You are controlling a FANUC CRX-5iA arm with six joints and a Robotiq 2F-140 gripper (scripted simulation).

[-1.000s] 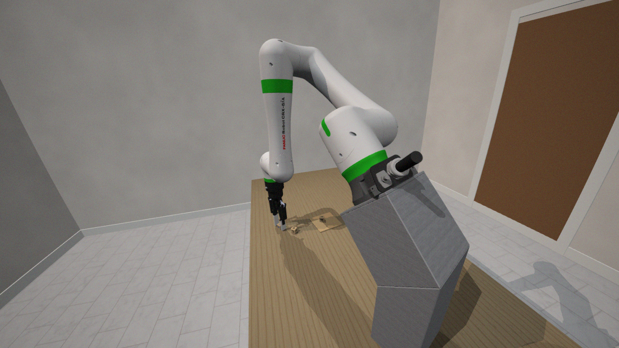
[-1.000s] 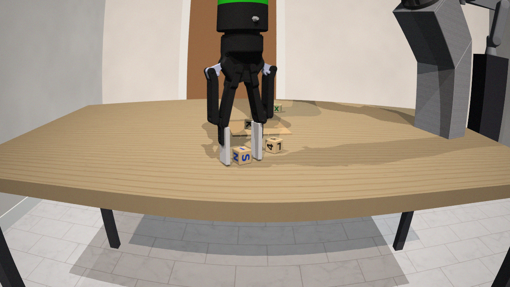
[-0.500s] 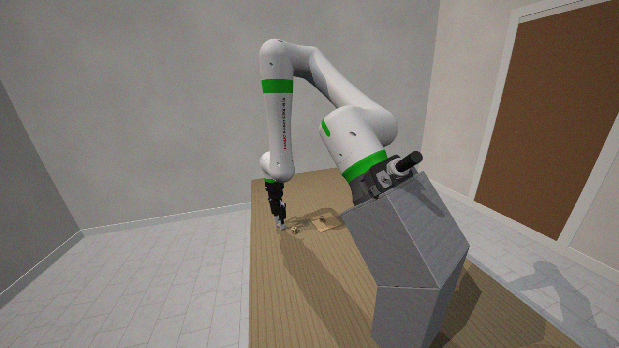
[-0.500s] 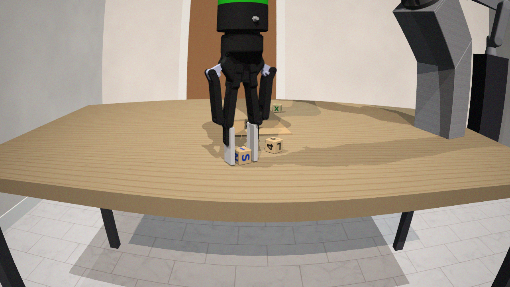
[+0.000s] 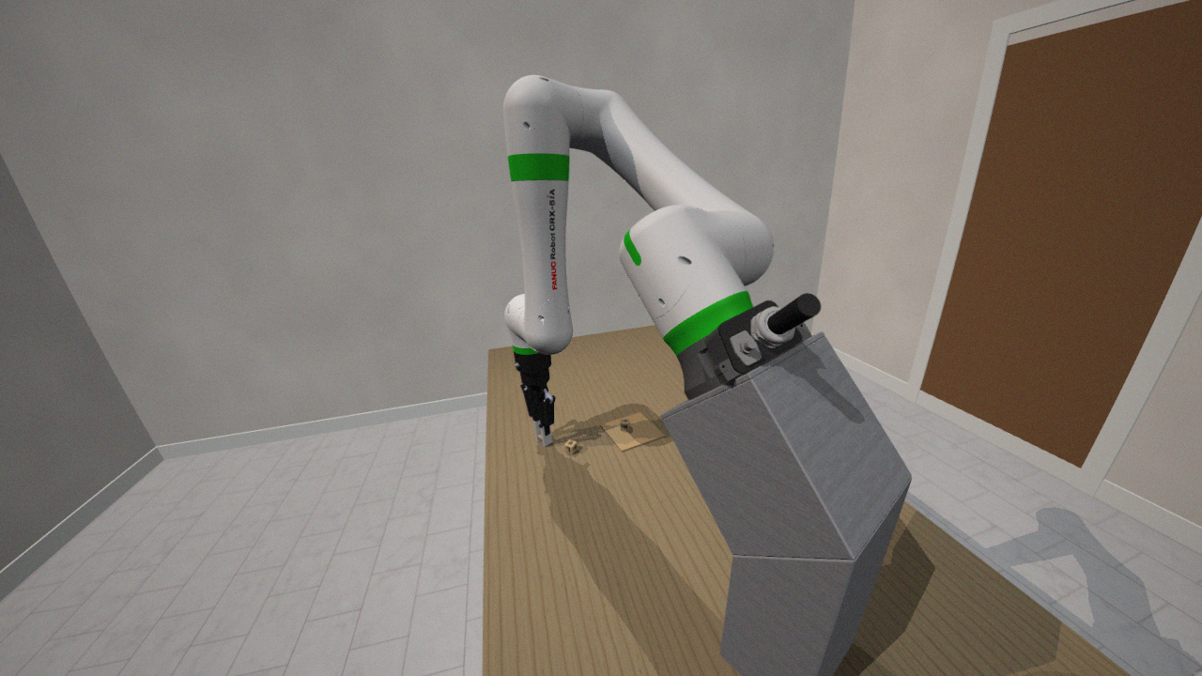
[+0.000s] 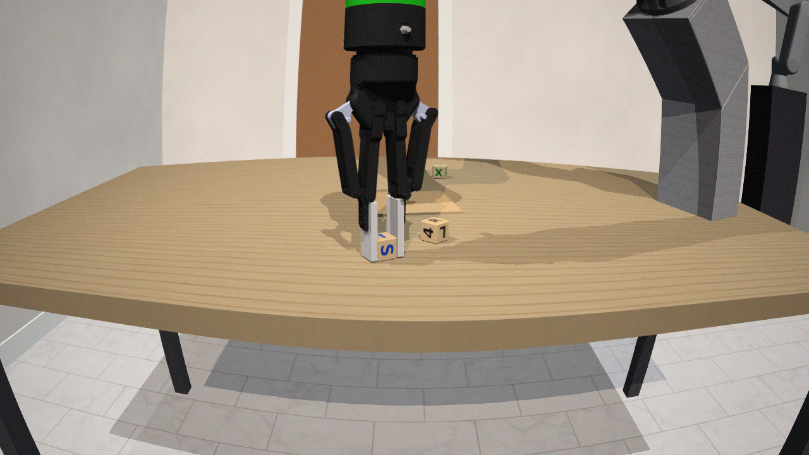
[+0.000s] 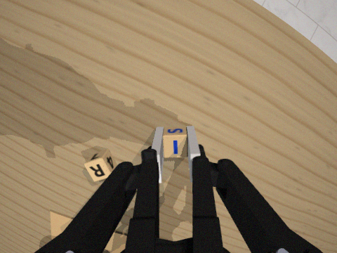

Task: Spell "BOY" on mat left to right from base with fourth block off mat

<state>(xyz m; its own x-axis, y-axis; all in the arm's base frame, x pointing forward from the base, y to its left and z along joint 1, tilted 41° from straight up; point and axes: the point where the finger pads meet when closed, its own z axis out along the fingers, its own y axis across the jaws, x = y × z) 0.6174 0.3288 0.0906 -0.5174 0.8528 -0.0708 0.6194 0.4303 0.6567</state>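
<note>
My gripper is now 20 mm above the block. From my hand the other things lie so: tan mat (250 mm to the right, 30 mm below, 20 mm ahead).
</note>
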